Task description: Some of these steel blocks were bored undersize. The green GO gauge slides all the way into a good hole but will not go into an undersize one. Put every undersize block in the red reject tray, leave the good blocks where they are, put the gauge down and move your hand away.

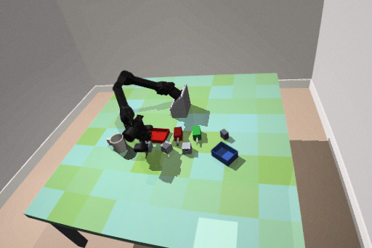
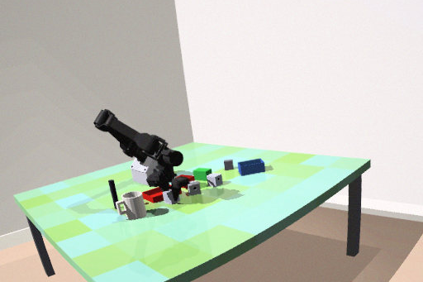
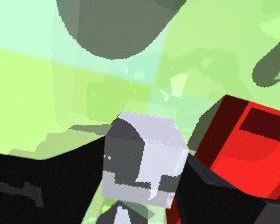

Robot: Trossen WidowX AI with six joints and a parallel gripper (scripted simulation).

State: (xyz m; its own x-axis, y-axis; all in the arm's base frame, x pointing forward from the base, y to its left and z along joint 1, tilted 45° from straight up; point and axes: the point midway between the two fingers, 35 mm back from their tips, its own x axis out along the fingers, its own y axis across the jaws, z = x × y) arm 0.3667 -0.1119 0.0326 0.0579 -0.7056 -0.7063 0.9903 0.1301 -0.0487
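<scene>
My gripper tip is now 100 mm past the red reject tray and 10 mm to the right of it. From my gripper tip the other things lie so: black stick (130 mm behind, 190 mm to the right, 50 mm above); steel block (10 mm behind, 230 mm to the left, 10 mm above); mug (10 mm ahead, 190 mm to the right, 30 mm above).
</scene>
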